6 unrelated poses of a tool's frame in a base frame.
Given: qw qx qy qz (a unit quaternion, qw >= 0); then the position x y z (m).
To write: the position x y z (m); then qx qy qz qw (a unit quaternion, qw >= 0). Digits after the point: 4 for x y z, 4 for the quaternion.
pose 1, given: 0.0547 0.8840 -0.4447 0.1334 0.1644 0.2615 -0.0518
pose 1, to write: 0.1644 0.2615 -0.0518 0.8840 -0.4447 0.1334 0.0547
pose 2, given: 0.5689 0.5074 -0.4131 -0.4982 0.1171 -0.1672 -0.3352
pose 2, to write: 0.1171 -0.1672 -0.3352 0.5074 -0.4131 -0.4982 0.5689
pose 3, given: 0.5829 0.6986 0.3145 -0.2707 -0.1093 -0.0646 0.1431
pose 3, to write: -0.1093 -0.0646 0.1431 0.6986 0.3145 -0.2707 0.5829
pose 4, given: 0.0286 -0.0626 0.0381 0.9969 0.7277 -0.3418 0.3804
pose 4, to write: 0.7277 -0.3418 0.3804 -0.0626 0.0381 0.9969 0.0286
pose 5, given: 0.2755 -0.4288 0.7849 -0.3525 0.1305 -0.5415 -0.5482
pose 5, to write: 0.1305 -0.5415 -0.5482 -0.4288 0.7849 -0.3525 0.2755
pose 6, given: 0.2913 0.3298 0.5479 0.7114 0.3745 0.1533 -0.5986
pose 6, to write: 0.3745 0.1533 -0.5986 0.3298 0.5479 0.7114 0.2913
